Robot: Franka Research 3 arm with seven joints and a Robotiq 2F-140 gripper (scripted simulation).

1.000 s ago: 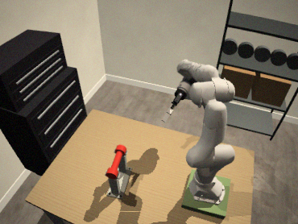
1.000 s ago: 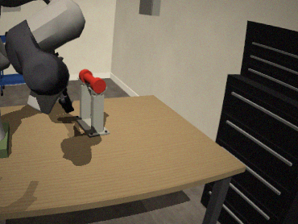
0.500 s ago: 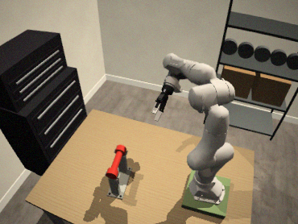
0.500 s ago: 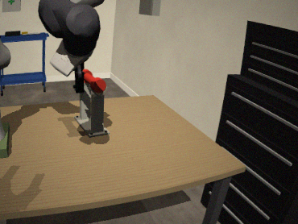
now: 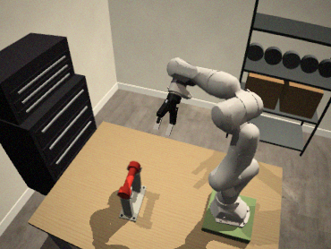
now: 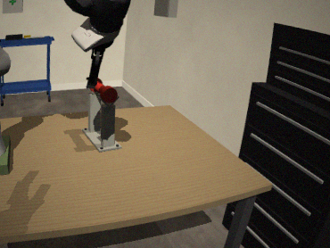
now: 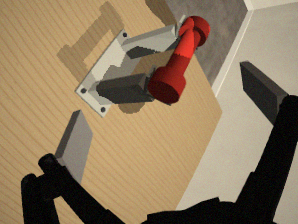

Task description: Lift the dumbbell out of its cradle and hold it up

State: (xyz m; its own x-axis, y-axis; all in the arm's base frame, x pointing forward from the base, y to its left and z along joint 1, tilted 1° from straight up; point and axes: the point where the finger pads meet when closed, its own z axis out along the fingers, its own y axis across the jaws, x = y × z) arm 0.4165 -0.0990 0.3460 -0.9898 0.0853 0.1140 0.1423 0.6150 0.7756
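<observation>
My hand is 60 mm short of the red dumbbell, 250 mm to the right of it and 150 mm above it. Round my hand: grey cradle: 60 mm ahead, 250 mm to the left, 280 mm below.
</observation>
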